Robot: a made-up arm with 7 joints.
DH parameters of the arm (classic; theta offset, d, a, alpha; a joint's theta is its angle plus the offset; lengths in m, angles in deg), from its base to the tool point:
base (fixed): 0 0 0 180
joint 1: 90 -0.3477 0.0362 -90
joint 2: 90 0.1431 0.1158 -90
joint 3: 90 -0.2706 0.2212 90
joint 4: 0 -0.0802 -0.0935 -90
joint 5: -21.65 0 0.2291 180
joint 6: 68.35 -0.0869 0.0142 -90
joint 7: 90 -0.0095 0.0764 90
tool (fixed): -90 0.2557 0 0
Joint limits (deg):
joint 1: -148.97..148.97
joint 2: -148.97..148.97
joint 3: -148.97..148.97
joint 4: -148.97..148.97
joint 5: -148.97..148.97
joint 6: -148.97..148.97
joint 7: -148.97..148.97
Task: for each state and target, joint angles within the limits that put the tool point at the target. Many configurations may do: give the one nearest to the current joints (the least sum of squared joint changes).
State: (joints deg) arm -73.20 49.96 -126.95 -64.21 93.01 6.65 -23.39
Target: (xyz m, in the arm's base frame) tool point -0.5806 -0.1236 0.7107
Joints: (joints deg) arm -84.80 91.16 -124.48 -47.97 105.00 29.88 -19.55
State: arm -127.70 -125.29 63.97 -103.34 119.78 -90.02 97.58
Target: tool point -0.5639 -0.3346 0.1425
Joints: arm -97.32 -112.97 71.22 -134.44 113.58 -88.94 75.05
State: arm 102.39 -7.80 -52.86 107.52 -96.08 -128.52 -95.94
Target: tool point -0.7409 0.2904 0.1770
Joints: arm 104.23 -57.28 -61.24 92.40 -122.57 -113.76 -84.98
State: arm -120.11 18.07 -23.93 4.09 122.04 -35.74 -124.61
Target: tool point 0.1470 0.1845 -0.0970
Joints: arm -131.53 -40.08 -15.17 -4.67 120.82 -37.40 -96.58
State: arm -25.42 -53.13 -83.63 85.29 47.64 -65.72 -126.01
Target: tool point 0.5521 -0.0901 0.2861
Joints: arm -60.17 -64.07 -68.56 77.18 60.70 -62.32 -119.45
